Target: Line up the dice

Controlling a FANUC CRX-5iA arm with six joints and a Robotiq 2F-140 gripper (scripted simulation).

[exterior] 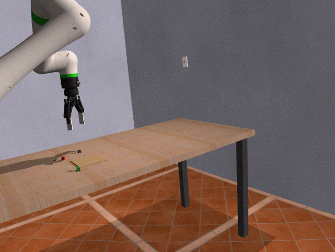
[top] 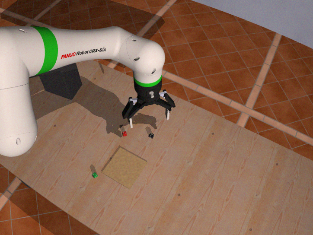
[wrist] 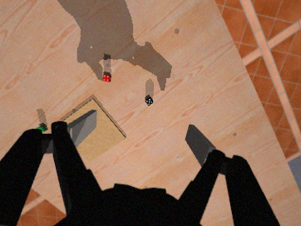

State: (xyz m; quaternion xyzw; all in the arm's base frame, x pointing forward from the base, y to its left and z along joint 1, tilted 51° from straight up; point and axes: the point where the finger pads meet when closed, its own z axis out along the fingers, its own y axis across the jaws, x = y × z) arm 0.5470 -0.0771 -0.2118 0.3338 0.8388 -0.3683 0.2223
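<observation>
The green die lies 120 mm behind my hand, 260 mm to the right of it and 150 mm below it. Also, from my hand: red die: 110 mm behind, 30 mm to the right, 150 mm below; then tan mat: 30 mm behind, 170 mm to the right, 160 mm below; then black die: 20 mm to the left, 150 mm below.
</observation>
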